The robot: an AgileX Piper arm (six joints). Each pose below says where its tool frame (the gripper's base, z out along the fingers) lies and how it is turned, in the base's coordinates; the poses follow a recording.
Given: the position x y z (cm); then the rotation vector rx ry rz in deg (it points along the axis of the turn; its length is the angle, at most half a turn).
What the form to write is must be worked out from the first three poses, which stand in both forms.
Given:
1: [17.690, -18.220, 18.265, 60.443, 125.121, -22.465]
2: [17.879, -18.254, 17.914, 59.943, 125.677, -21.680]
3: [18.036, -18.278, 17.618, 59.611, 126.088, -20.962]
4: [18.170, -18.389, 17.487, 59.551, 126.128, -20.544]
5: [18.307, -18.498, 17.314, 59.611, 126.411, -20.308]
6: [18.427, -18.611, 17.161, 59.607, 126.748, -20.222]
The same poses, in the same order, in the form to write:
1:
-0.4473, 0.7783, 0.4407, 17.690
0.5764, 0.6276, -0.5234, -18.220
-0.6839, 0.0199, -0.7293, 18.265
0, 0, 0, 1

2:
-0.4548, 0.7708, 0.4460, 17.879
0.5769, 0.6366, -0.5119, -18.254
-0.6785, 0.0245, -0.7342, 17.914
0, 0, 0, 1

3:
-0.4600, 0.7651, 0.4505, 18.036
0.5782, 0.6432, -0.5020, -18.278
-0.6739, 0.0296, -0.7383, 17.618
0, 0, 0, 1

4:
-0.4599, 0.7632, 0.4538, 18.170
0.5798, 0.6452, -0.4976, -18.389
-0.6726, 0.0343, -0.7392, 17.487
0, 0, 0, 1

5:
-0.4626, 0.7624, 0.4525, 18.307
0.5823, 0.6461, -0.4934, -18.498
-0.6685, 0.0353, -0.7429, 17.314
0, 0, 0, 1

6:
-0.4665, 0.7615, 0.4500, 18.427
0.5836, 0.6473, -0.4903, -18.611
-0.6646, 0.0339, -0.7464, 17.161
0, 0, 0, 1

